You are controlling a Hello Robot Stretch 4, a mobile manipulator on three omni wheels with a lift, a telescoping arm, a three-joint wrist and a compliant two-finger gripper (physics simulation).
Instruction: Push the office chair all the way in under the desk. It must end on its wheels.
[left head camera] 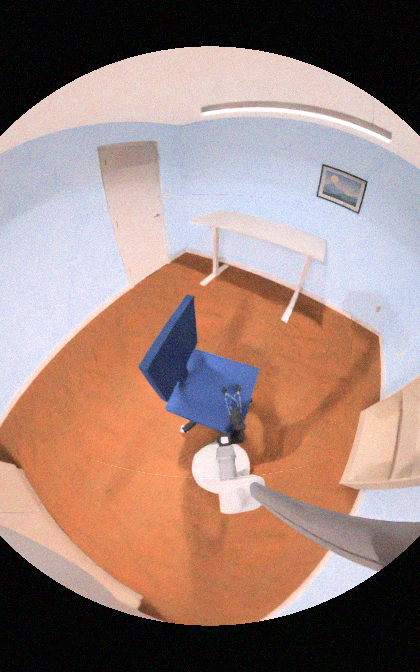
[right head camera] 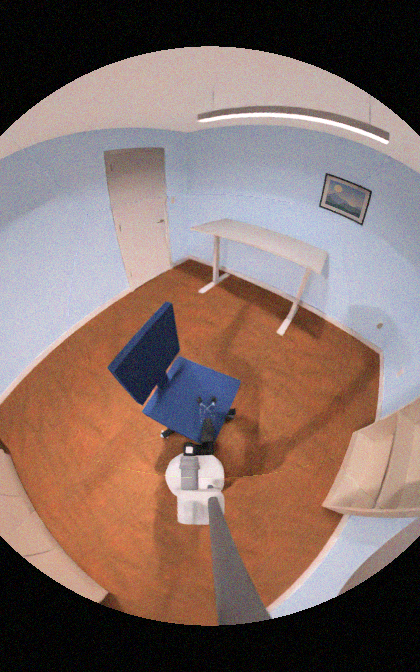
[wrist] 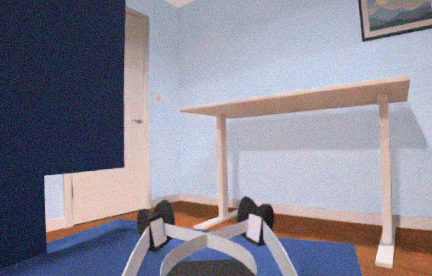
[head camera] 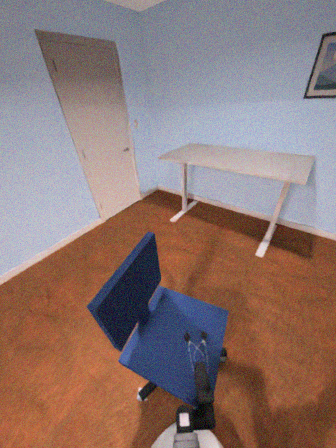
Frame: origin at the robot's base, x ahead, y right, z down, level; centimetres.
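Where they show: gripper, fingertip midpoint: (wrist: 205, 214) (head camera: 194, 331).
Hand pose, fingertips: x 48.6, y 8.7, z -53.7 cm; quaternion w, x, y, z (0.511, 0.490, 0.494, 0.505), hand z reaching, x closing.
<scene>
After its pixels a point has its place.
The blue office chair (head camera: 180, 340) @[x 48.0, y 1.0, z -44.2 cm] (left head camera: 215, 385) (right head camera: 195, 395) (wrist: 95, 250) @[x 64.6, y -8.9, z -44.2 cm] stands upright close in front of my base, with its backrest on the left and its seat reaching right. Dark feet with casters show below the seat; most of the base is hidden. The white desk (head camera: 245, 161) @[x 189.0, y 81.2, z -92.3 cm] (left head camera: 265, 231) (right head camera: 265, 241) (wrist: 310, 103) @[x 199.3, y 84.6, z -89.8 cm] stands against the far wall, apart from the chair, its two legs wide apart. My gripper (head camera: 195, 336) @[x 48.6, y 8.7, z -53.7 cm] (left head camera: 231, 389) (right head camera: 206, 400) (wrist: 205, 214) @[x 48.6, y 8.7, z -53.7 cm] is open and empty, over the seat in the head views, to the right of the backrest. Whether it touches the seat cannot be told.
A closed door (head camera: 92, 120) @[x 258.1, y -86.4, z -133.5 cm] (left head camera: 135, 210) (right head camera: 140, 215) is in the left wall. A beige shelf unit (left head camera: 352, 450) (right head camera: 340, 477) lies at the right edge in the side head views. A pale cabinet (left head camera: 30, 510) (right head camera: 25, 515) is at the lower left. Floor lies between chair and desk.
</scene>
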